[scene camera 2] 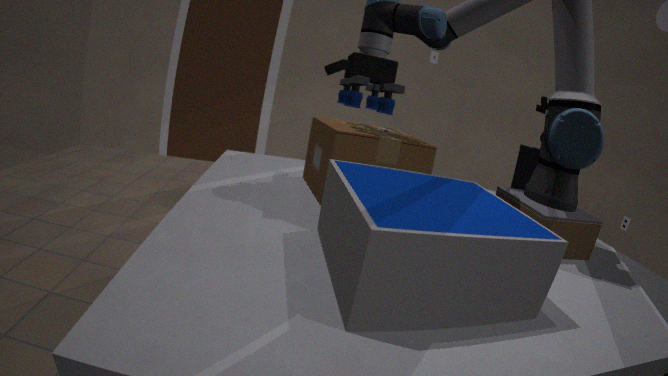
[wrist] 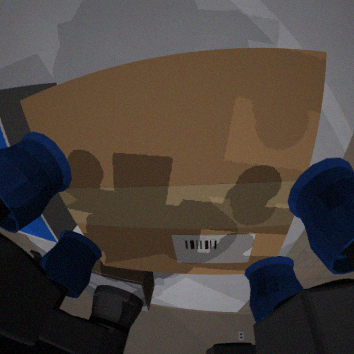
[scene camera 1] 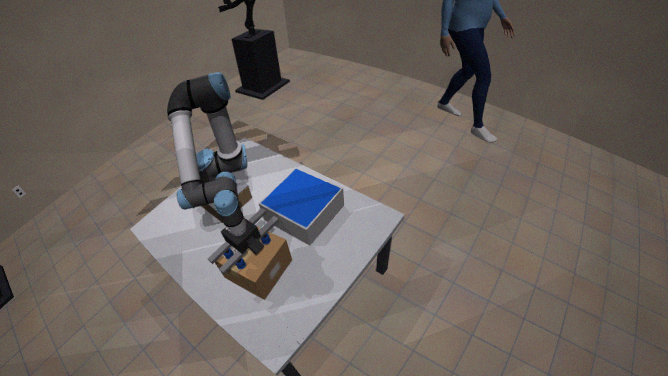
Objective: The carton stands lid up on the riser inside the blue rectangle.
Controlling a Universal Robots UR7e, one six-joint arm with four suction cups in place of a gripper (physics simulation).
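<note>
The brown carton [scene camera 1: 278,250] [scene camera 2: 360,150] [wrist: 190,120] stands upright on the table beside the riser, with a tape strip and a barcode label on its top in the wrist view. The grey riser [scene camera 1: 325,217] [scene camera 2: 450,280] [wrist: 65,220] carries the blue rectangle [scene camera 1: 300,197] [scene camera 2: 450,205] [wrist: 41,231] on its top, with no carton on it. My gripper [scene camera 1: 247,247] [scene camera 2: 366,102] is over the carton, its four blue cups pointing down. A gap shows between cups and carton in scene camera 2. It is open and holds nothing. The riser hides the carton's lower part there.
The white table [scene camera 1: 360,225] [scene camera 2: 200,280] bears the carton, the riser and my arm's base on a brown block [scene camera 2: 580,240], which stands near the riser. A person [scene camera 1: 470,65] and a black pedestal [scene camera 1: 257,62] stand on the floor beyond the table.
</note>
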